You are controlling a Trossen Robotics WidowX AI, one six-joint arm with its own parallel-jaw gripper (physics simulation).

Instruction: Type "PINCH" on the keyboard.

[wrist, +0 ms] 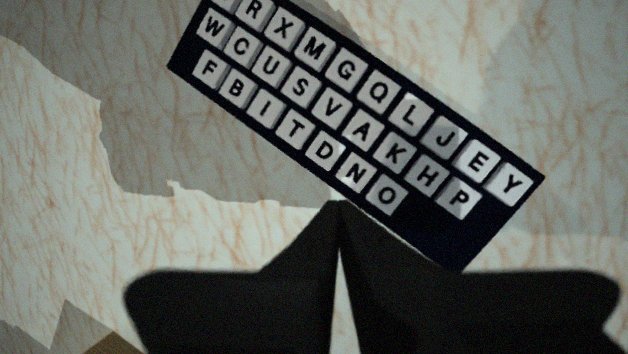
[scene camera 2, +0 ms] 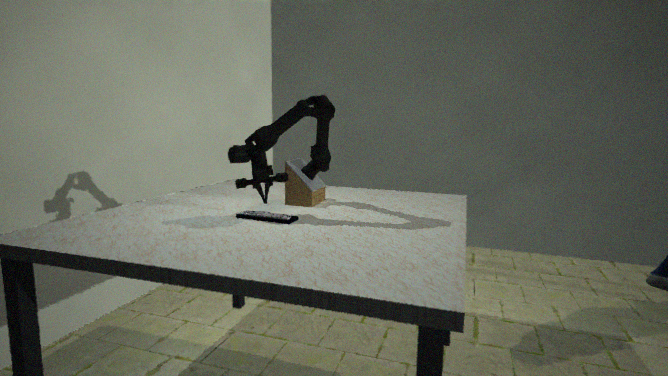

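Seen in the pictures: gripper, fingertip midpoint: (wrist: 337, 209) (scene camera 2: 265, 203); arm's base at its link origin: (scene camera 2: 308, 173).
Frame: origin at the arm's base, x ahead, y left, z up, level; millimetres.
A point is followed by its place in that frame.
A dark keyboard (scene camera 2: 267, 216) {x 355, y -56, z -109 mm} (wrist: 425, 235) {x 288, y -137, z -111 mm} with pale lettered keys lies on the table and runs slanted across the wrist view. In that view the P key (wrist: 459, 199) {x 314, y -142, z -106 mm} is near its lower right, the I key (wrist: 266, 108) {x 319, y -29, z -106 mm} and the N key (wrist: 356, 173) {x 305, y -88, z -106 mm} are in the lowest row, the C key (wrist: 241, 47) {x 344, y -3, z -106 mm} is at the upper left and the H key (wrist: 426, 176) {x 318, y -122, z -106 mm} is beside P. My gripper (scene camera 2: 265, 202) {x 290, y -85, z -78 mm} (wrist: 337, 209) {x 290, y -85, z -78 mm} is shut and empty. Its tips hang above the table, clear of the keyboard, and in the wrist view appear by the keyboard's lower edge, near N and O.
The white, red-veined table (scene camera 2: 350, 260) {x 695, y 284, z -124 mm} has a dark rim. A wooden block with a sloped grey top (scene camera 2: 300, 192) {x 95, y -7, z -66 mm} stands behind the keyboard under the arm's base. Walls rise behind and at the left. A blue shoe (scene camera 2: 661, 276) shows at the right edge.
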